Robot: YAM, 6 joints.
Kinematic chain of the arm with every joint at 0, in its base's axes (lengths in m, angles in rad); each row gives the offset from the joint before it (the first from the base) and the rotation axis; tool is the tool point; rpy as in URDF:
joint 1: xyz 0 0 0.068 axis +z
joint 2: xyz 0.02 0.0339 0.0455 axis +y
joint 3: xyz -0.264 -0.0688 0 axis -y
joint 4: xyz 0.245 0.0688 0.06 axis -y
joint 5: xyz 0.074 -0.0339 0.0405 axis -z
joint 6: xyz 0.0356 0 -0.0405 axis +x
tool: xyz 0 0 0 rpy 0 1.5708 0
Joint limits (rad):
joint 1: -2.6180..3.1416
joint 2: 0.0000..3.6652
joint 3: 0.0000..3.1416
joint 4: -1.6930..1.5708
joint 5: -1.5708..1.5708
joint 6: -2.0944..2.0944
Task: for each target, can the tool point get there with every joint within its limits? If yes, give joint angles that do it. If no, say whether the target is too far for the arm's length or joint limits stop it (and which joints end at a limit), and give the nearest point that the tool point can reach.
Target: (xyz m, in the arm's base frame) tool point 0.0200 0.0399 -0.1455
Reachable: yes | joints 1.8470 3.2979 0.8146 -0.4354 1.0070 0.9472
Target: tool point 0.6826 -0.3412 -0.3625
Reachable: no: too far | nearest point 0.4915 -0.2457 -0.2196 | short by 0.257 m
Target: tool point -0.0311 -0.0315 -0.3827
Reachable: no: joint limits stop it (at a limit: joint 2) | nearest point -0.0503 -0.0509 -0.3341 | short by 0.056 m
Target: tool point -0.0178 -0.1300 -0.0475
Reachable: yes | joints -1.9636 2.6809 0.6752 -0.7708 -1.2116 1.5660
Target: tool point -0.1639 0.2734 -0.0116
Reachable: yes | joints 2.0082 2.5761 1.3586 -1.2137 -1.1624 0.5807
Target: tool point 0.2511 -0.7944 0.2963
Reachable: no: too far | nearest point 0.1901 -0.6013 0.2508 | short by 0.208 m
